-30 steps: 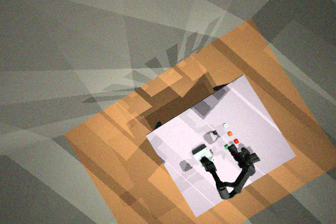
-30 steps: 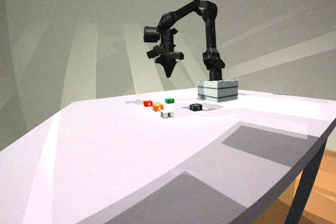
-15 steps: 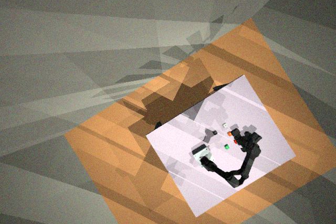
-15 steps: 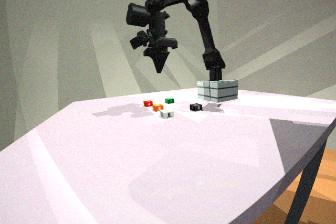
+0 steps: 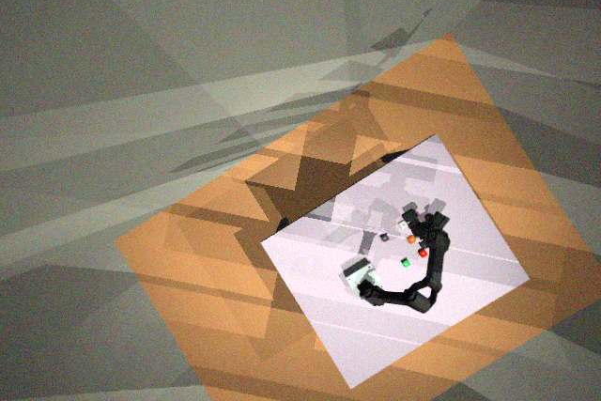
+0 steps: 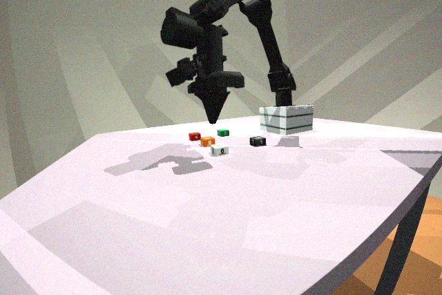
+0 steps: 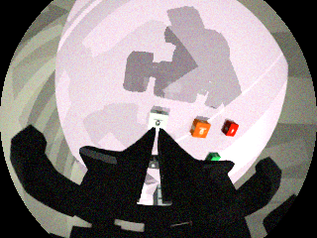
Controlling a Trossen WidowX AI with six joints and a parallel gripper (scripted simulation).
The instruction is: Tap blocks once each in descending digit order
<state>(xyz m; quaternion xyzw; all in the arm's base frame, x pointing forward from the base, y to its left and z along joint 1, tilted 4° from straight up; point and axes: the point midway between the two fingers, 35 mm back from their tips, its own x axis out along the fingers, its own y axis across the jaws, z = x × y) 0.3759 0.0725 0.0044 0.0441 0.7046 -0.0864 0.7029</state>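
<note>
Now: gripper tip 2 cm past the white block and 6 cm above it. Round my gripper tip: black block: 13 cm behind, 1 cm to the left, 6 cm below; then orange block: 4 cm behind, 9 cm to the right, 6 cm below; then red block: 4 cm behind, 18 cm to the right, 6 cm below.
</note>
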